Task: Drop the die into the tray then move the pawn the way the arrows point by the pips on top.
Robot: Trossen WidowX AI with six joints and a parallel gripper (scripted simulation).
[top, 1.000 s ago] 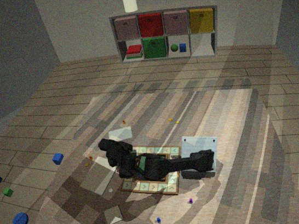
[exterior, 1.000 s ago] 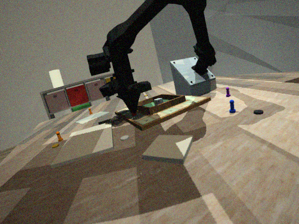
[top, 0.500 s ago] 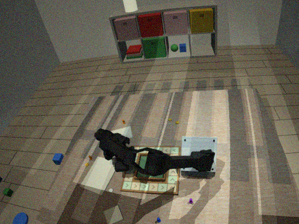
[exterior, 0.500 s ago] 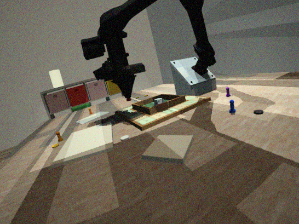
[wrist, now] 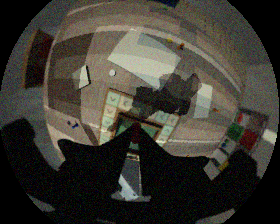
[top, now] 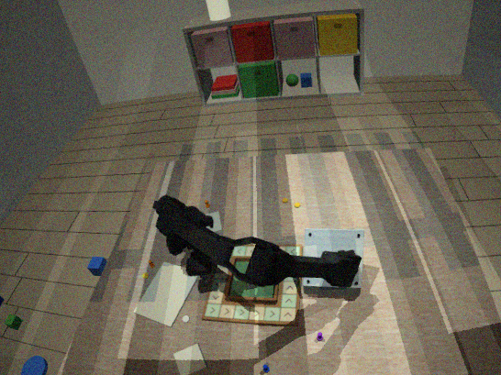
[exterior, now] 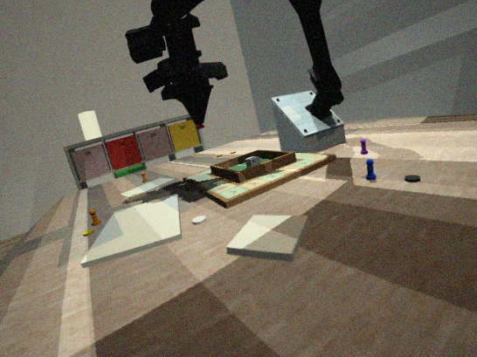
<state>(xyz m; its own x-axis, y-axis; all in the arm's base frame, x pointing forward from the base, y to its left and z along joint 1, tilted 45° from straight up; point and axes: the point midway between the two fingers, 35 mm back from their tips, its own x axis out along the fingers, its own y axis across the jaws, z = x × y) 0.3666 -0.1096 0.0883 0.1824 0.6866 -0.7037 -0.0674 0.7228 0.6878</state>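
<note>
Right now my gripper tip is 11 cm past the grey-white die and 12 cm above it. The rest, counted from my gripper tip: blue pawn (15 cm behind, 27 cm to the left, 13 cm below); then red pawn (1 cm above); then white disc (10 cm ahead, 11 cm to the left, 14 cm below).
</note>
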